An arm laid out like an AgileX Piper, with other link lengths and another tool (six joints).
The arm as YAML. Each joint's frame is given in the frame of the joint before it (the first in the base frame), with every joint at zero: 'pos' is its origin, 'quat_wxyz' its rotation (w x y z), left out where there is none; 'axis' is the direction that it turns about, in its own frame. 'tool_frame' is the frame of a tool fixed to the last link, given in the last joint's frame.
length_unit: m
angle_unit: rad
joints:
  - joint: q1
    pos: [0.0, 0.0, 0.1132]
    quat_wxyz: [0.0, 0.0, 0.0, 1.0]
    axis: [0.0, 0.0, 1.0]
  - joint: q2
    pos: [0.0, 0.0, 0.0]
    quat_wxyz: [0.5, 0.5, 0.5, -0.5]
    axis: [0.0, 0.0, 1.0]
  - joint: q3
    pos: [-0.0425, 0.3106, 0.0]
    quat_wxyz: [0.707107, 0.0, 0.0, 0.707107]
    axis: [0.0, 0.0, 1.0]
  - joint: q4
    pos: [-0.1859, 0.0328, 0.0]
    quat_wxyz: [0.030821, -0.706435, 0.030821, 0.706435]
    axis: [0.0, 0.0, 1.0]
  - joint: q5
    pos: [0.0, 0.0, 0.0]
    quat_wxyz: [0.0, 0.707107, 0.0, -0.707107]
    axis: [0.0, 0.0, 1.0]
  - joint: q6
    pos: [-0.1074, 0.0, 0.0]
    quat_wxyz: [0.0, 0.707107, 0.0, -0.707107]
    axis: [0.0, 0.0, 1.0]
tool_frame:
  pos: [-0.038, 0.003, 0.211]
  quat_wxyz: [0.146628, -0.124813, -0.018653, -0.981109]
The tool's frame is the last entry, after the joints.
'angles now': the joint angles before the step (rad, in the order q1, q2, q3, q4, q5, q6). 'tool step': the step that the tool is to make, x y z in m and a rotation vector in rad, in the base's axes. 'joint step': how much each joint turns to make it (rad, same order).
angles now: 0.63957, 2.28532, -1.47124, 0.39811, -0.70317, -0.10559
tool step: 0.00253, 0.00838, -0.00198, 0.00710, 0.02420, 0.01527
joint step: -0.00001, 0.01091, -0.05150, 0.00412, 0.06099, 0.00164
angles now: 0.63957, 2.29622, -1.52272, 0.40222, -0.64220, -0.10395
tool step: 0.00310, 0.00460, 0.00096, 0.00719, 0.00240, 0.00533
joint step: -0.00001, 0.01290, -0.03557, 0.00228, 0.02207, 0.00001
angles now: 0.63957, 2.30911, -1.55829, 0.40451, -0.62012, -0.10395
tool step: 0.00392, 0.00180, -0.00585, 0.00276, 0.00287, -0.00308
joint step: 0.00001, 0.02223, -0.02159, 0.00501, 0.00001, -0.00002
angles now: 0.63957, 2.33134, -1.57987, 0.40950, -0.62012, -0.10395
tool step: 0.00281, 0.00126, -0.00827, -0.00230, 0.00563, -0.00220
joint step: 0.00000, 0.02078, -0.01309, 0.00256, -0.00196, -0.00001
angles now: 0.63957, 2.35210, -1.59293, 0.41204, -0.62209, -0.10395
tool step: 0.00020, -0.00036, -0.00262, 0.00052, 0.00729, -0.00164
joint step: 0.00000, 0.00166, 0.00003, 0.00475, 0.00420, 0.00000
